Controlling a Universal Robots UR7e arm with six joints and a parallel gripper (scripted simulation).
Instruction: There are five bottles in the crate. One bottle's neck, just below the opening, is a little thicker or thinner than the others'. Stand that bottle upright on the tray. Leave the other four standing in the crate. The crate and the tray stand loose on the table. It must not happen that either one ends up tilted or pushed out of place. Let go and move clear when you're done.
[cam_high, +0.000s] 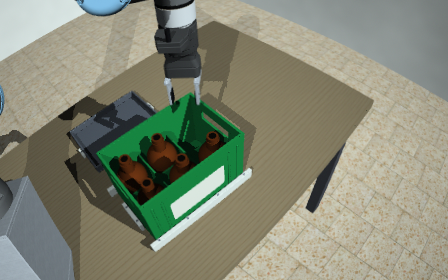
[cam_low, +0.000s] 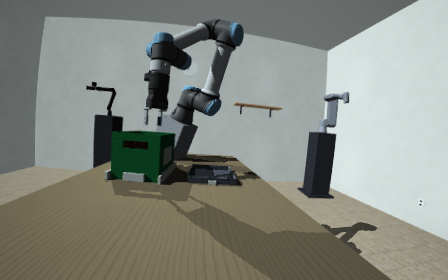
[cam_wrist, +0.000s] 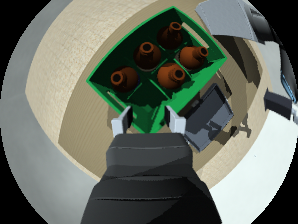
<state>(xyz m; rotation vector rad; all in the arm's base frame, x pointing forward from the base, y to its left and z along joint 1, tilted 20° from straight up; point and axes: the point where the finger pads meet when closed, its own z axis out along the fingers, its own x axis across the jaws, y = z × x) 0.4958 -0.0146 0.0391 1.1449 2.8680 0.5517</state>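
Now: hand 9 cm past the crate, 5 cm to the left of it and 14 cm above it. Also, from my hand: dark grey tray 12 cm behind, 24 cm to the left, 21 cm below.
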